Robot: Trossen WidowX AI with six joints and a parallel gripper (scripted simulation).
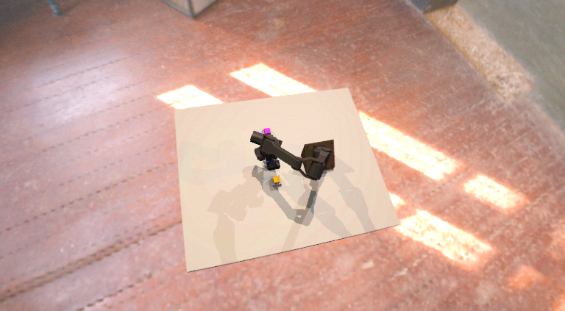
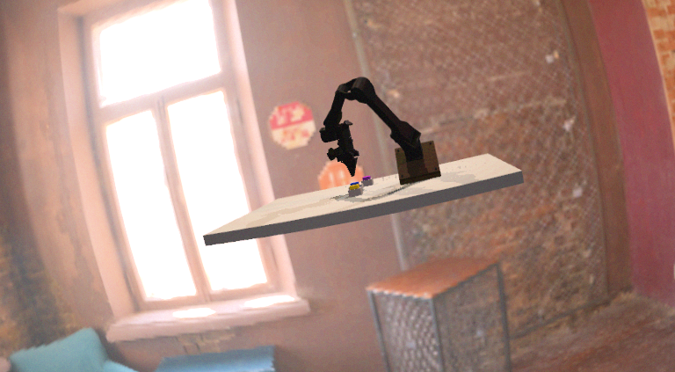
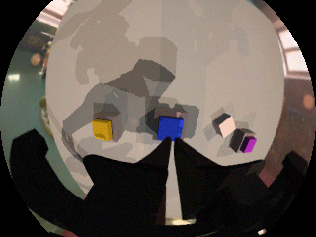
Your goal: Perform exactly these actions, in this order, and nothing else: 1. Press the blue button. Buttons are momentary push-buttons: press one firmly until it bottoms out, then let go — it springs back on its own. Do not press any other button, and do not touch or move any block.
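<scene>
My gripper tip is now 3 cm above the blue button. Round my gripper tip: yellow button (2 cm behind, 11 cm to the left, 3 cm below); then magenta button (1 cm behind, 18 cm to the right, 3 cm below); then white block (1 cm ahead, 11 cm to the right, 5 cm below).
</scene>
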